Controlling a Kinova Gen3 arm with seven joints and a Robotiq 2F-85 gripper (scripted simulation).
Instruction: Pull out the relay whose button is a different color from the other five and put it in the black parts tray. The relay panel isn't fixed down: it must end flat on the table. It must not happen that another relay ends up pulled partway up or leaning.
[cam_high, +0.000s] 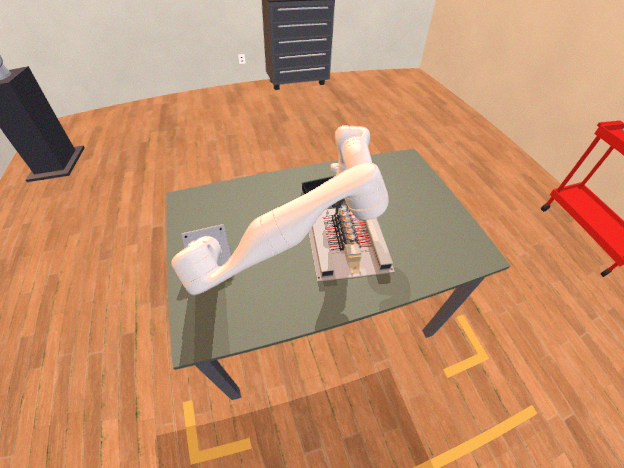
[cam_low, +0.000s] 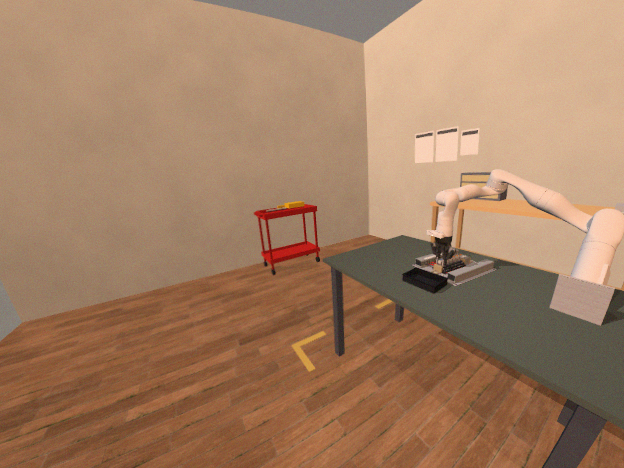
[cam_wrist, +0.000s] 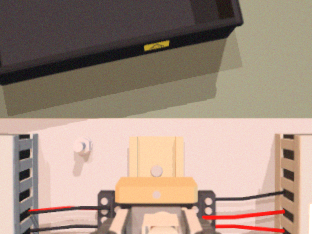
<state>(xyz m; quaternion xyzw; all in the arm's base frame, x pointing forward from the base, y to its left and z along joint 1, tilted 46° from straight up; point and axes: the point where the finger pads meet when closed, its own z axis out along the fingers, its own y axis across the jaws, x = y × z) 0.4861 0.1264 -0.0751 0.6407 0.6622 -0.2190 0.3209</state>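
The relay lies 10 mm below my hand. The rest, counted from my hand: black parts tray 40 mm behind, 150 mm to the left, 40 mm below; then relay panel 100 mm to the right, 30 mm below.
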